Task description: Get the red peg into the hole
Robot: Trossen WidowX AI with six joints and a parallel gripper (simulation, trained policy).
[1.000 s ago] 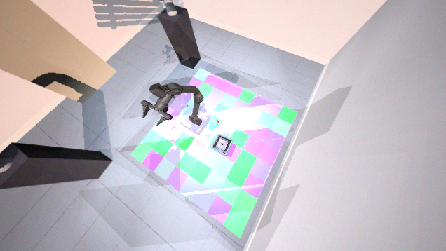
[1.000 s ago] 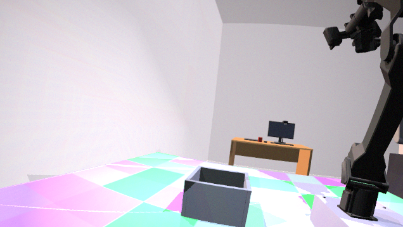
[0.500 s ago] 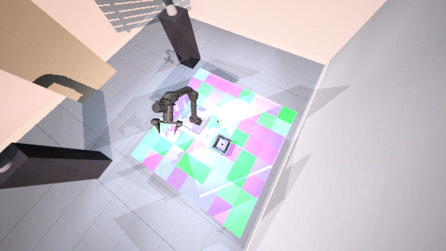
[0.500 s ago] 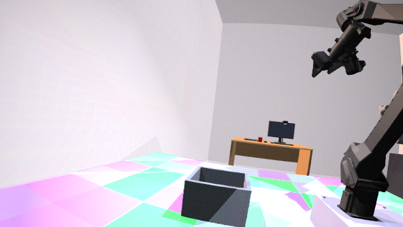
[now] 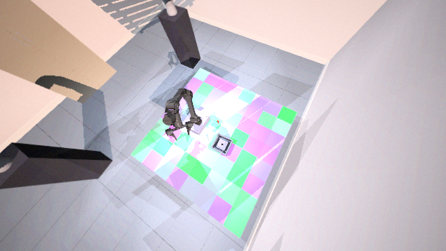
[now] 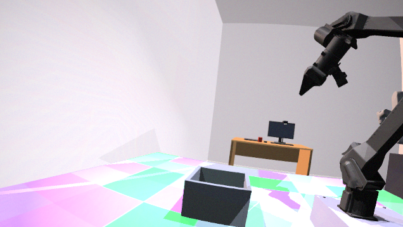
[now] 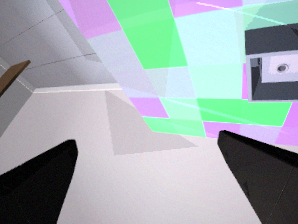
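The red peg lies 7 cm ahead of my gripper tip, 33 cm to the left of it and 34 cm below it. Also, from my gripper tip: plate: 24 cm ahead, 13 cm to the left, 33 cm below; grey box: 24 cm ahead, 13 cm to the left, 35 cm below.
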